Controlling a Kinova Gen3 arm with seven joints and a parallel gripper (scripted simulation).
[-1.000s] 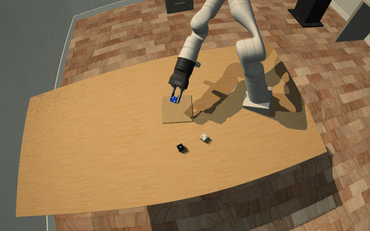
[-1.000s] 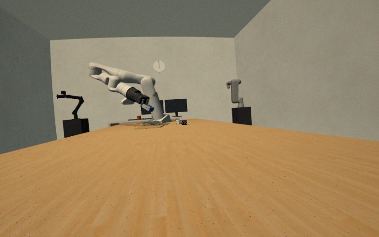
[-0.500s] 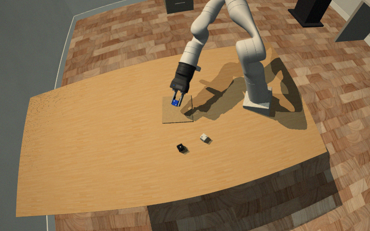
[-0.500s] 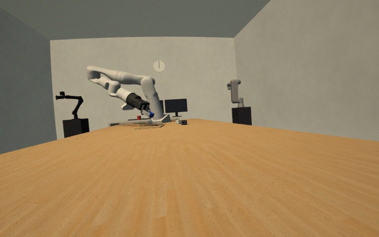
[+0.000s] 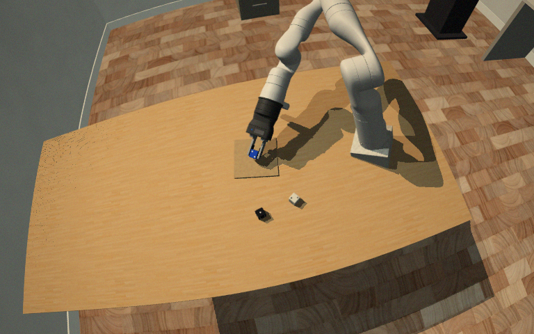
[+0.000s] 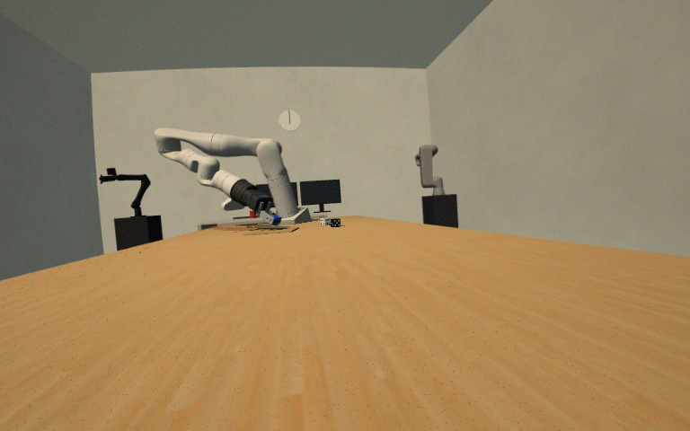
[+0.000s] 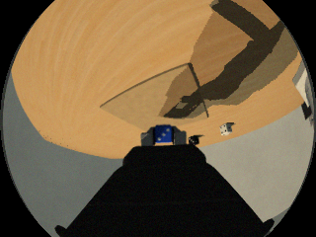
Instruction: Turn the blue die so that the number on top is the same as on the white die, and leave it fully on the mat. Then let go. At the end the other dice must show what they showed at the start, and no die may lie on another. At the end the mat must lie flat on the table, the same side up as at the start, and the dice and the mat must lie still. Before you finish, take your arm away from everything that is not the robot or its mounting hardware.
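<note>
Right now the blue die is 10 mm to the left of my hand. Also, from my hand: tan mat: 40 mm below; then black die: 30 mm ahead, 190 mm to the left, 30 mm below; then white die: 80 mm behind, 170 mm to the left, 30 mm below.
</note>
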